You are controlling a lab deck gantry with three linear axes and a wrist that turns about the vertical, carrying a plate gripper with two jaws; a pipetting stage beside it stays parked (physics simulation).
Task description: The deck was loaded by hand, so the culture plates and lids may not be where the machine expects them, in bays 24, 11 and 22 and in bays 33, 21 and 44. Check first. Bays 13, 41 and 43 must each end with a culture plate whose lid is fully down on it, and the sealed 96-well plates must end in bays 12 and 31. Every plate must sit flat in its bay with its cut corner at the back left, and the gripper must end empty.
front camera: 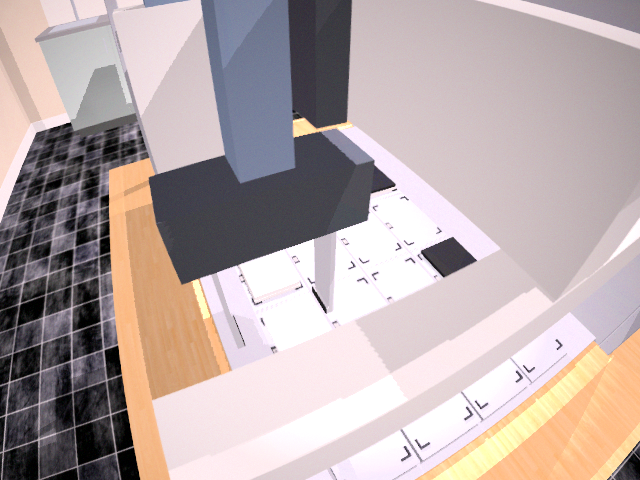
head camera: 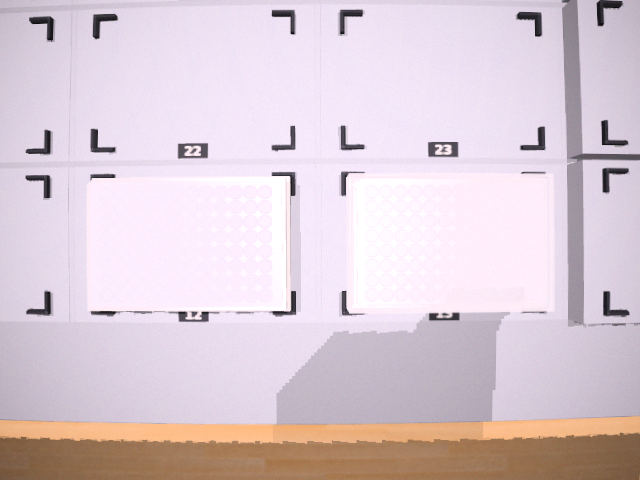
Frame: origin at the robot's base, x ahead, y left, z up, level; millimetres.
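Seen in the pictures: gripper, fingertip midpoint: (front camera: 280,317).
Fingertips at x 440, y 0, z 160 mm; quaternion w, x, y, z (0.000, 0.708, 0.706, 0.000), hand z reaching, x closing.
Pixels of each thing's top centre, then the offset from my fingertips to it. "pt": a spot on its surface instead.
- pale plate, top centre: (head camera: 184,244) (front camera: 264,265) 212 mm back, 43 mm left, 146 mm down
- black top, surface spot: (front camera: 381,179) pt 343 mm back, 385 mm left, 144 mm down
In the head view, a pale plate (head camera: 191,242) with round wells lies in bay 12, its back-left corner looking cut. A second pale, pinkish plate (head camera: 449,242) with wells lies in bay 13; its cut corner and any lid or seal are washed out. In the front view, the bay 12 plate (front camera: 271,276) also shows. Black-topped plates (front camera: 448,255) stand in bay 43 and, partly hidden by the gripper body, bay 41, where a black top (front camera: 381,179) shows. My gripper (front camera: 285,326) is open, its jaws apart above the front bays, around bay 13. Bays 22 and 23 hold no plate.
A grey gantry beam (front camera: 336,382) crosses the front view and hides part of the deck. The dark parked stage (front camera: 330,67) hangs at the back. Raised bays (head camera: 612,237) stand right of bay 13. The deck's wooden front edge (head camera: 320,432) runs below bays 12 and 13.
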